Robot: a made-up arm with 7 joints.
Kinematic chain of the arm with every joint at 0, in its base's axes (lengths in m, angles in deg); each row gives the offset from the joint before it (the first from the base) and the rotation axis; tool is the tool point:
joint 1: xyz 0 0 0.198 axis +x
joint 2: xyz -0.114 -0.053 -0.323 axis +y
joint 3: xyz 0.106 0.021 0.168 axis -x
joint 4: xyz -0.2 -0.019 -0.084 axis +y
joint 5: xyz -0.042 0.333 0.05 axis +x
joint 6: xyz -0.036 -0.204 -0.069 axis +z
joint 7: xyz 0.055 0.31 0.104 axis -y
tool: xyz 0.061 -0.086 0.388
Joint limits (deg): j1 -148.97..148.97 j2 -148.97..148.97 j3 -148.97..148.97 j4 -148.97..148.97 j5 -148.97..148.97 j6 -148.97..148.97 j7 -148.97..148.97
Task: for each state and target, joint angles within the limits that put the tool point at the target. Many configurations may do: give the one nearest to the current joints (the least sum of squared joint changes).
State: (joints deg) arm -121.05 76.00 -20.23 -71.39 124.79 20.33 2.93
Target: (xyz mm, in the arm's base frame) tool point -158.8 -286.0 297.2
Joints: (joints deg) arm -107.59 78.70 -30.54 -67.06 116.48 23.38 2.07
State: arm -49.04 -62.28 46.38 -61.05 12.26 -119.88 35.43
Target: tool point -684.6 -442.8 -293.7
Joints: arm -52.50 -57.64 33.40 -66.24 -14.69 -130.32 10.25
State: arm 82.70 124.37 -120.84 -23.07 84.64 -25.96 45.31
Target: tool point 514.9 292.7 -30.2
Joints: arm 69.81 141.10 -124.53 -30.32 67.40 -18.38 87.41
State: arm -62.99 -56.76 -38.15 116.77 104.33 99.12 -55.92
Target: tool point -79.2 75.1 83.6
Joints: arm -65.07 -50.77 -34.17 130.20 96.21 83.64 -66.06
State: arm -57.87 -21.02 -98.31 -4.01 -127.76 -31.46 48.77
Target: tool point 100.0 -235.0 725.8
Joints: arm -18.34 18.02 -135.73 -13.46 -114.08 -48.84 28.71
